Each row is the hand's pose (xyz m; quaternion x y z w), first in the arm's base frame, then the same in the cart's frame.
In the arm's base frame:
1: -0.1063 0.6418 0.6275 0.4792 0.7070 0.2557 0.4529
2: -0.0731 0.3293 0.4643 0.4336 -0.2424 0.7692 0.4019
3: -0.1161 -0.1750 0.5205 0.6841 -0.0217 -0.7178 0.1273
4: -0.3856 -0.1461 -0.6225 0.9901 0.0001 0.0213 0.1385
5: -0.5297 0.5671 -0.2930 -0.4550 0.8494 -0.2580 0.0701
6: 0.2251 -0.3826 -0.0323 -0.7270 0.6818 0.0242 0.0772
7: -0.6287 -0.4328 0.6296 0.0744 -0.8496 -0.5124 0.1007
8: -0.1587 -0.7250 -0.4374 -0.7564 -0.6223 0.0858 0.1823
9: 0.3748 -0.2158 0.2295 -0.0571 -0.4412 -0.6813 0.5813
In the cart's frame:
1: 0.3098 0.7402 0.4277 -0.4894 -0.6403 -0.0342 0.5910
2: 0.0160 0.5618 0.3427 0.9916 -0.0014 -0.0620 0.1137
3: -0.1696 0.1722 0.0723 0.2439 -0.4441 0.8578 0.0862
4: -0.9627 0.1221 0.9373 -0.4921 -0.2315 0.7818 0.3052
5: -0.3011 0.4856 1.1984 0.4882 -0.4573 -0.5803 0.4645
6: -0.8339 0.3256 0.0893 0.3503 -0.2536 -0.8630 0.2612
7: -0.0211 -0.3816 0.1833 -0.2415 -0.0850 -0.5777 0.7750
8: -1.1813 -0.1427 0.3870 -0.1080 -0.2454 0.4503 0.8517
9: -0.5999 0.5206 -0.0719 -0.3123 0.5273 -0.3323 0.7169

